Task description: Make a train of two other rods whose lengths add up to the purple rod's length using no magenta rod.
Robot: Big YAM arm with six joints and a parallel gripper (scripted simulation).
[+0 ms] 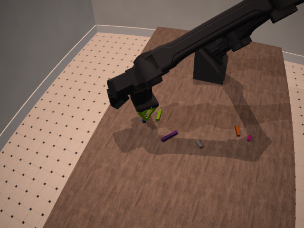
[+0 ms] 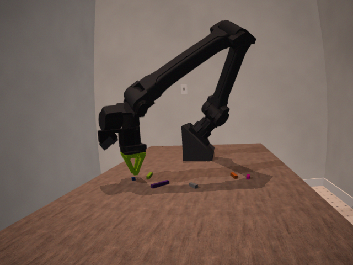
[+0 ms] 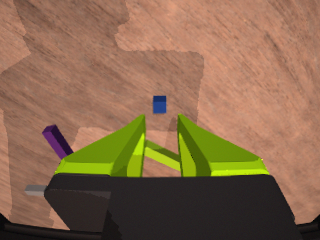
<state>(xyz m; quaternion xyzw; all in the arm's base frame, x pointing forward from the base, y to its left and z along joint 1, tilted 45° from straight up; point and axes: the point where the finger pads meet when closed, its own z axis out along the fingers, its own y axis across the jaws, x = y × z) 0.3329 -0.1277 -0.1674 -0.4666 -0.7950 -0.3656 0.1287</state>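
Right now my hand is 2 cm above the blue rod. Round my hand: grey rod 7 cm ahead, 19 cm to the left, 2 cm below; purple rod 6 cm ahead, 9 cm to the left, 2 cm below; lime rod 3 cm behind, 4 cm to the left, 2 cm below.
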